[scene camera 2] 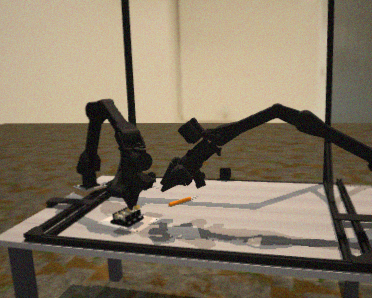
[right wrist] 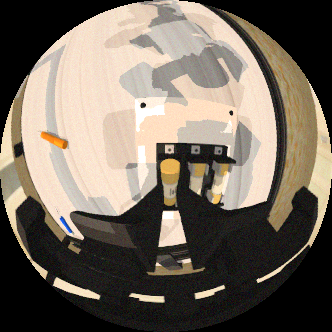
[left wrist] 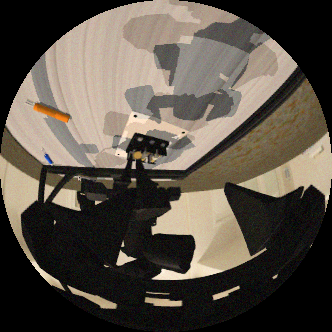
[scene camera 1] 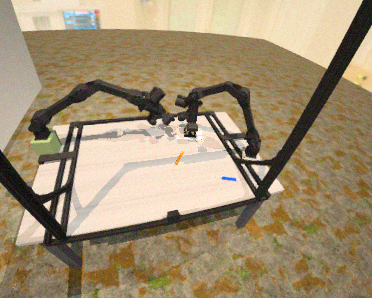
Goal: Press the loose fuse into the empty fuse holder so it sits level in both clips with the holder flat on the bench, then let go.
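Pixels of known places: left gripper, fingertip midpoint: [scene camera 2: 161, 187] [left wrist: 181, 190]; right gripper, fingertip midpoint: [scene camera 2: 132, 209] [right wrist: 169, 186] [left wrist: 134, 154] [scene camera 1: 190, 131]; left arm's base at its link origin: [scene camera 1: 42, 136]; right arm's base at its link origin: [scene camera 2: 89, 185] [scene camera 1: 250, 154].
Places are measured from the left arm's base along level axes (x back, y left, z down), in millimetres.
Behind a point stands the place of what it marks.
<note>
The black fuse holder [scene camera 2: 127, 219] @[z 84, x -789, y 144 mm] [left wrist: 146, 141] @[z 96, x -782, y 102 mm] [right wrist: 182, 149] @[z 97, x -778, y 100 mm] lies on a pale plate [left wrist: 160, 125] @[z 107, x -736, y 118 mm] [right wrist: 187, 109] @[z 107, x -736, y 113 mm]. Two fuses [right wrist: 197, 179] @[z 76, x -804, y 108 mm] [right wrist: 218, 184] @[z 77, x -816, y 132 mm] sit in it at the right in the right wrist view. The loose fuse [right wrist: 170, 181] @[z 58, x -791, y 82 mm], with gold caps and a white label, is over the leftmost place; its near cap looks raised. My right gripper [scene camera 2: 134, 206] @[z 74, x -805, y 80 mm] [right wrist: 169, 186] @[z 74, x -805, y 80 mm] is shut on this fuse. Whether its lower end touches a clip is hidden. My left gripper [scene camera 1: 162, 120] [scene camera 2: 181, 185] is open and empty, above the table beside the right gripper.
An orange-handled tool [scene camera 1: 179, 158] @[z 96, x -707, y -120 mm] [scene camera 2: 180, 202] @[z 104, x -704, y -106 mm] [left wrist: 51, 112] @[z 98, x -708, y -103 mm] [right wrist: 54, 140] @[z 96, x -718, y -90 mm] and a blue-handled tool [scene camera 1: 229, 178] @[z 96, x -941, y -283 mm] [left wrist: 48, 159] @[z 99, x -943, y -277 mm] [right wrist: 66, 224] @[z 103, x -940, y -273 mm] lie on the table. A black frame [scene camera 1: 125, 227] @[z 112, x -428, y -476 mm] edges the table. A green block [scene camera 1: 46, 144] @[z 16, x -30, y -50 mm] is at the left arm's base.
</note>
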